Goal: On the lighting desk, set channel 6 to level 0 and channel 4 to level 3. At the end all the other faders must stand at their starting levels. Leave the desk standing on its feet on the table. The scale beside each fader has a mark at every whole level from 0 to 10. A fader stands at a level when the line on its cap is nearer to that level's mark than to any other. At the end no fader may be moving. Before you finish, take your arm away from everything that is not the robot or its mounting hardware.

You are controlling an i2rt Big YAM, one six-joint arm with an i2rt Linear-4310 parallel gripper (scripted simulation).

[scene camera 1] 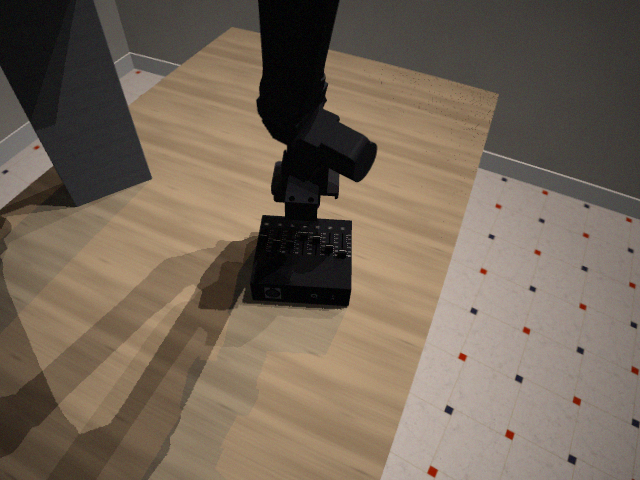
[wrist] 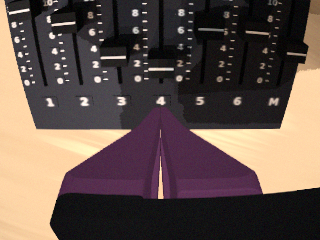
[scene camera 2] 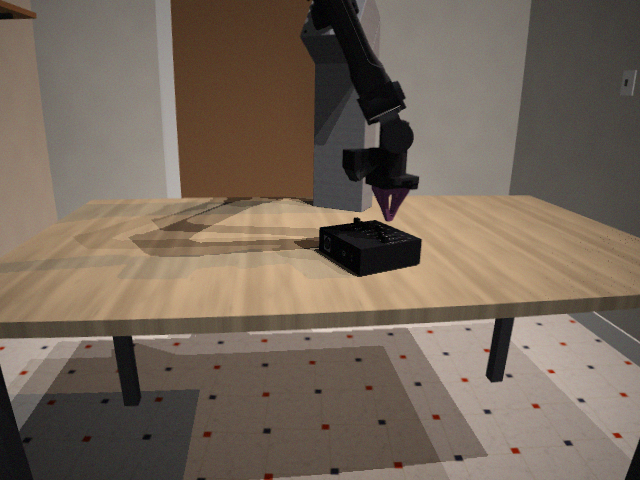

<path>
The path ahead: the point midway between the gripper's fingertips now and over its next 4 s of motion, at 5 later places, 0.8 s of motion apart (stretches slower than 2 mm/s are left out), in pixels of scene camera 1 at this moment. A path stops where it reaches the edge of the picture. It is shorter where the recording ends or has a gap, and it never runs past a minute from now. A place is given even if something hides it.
The gripper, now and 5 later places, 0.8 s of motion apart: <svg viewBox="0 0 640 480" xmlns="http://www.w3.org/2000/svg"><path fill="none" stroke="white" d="M305 219L304 223L303 224L303 226L302 228L309 219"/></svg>
</path>
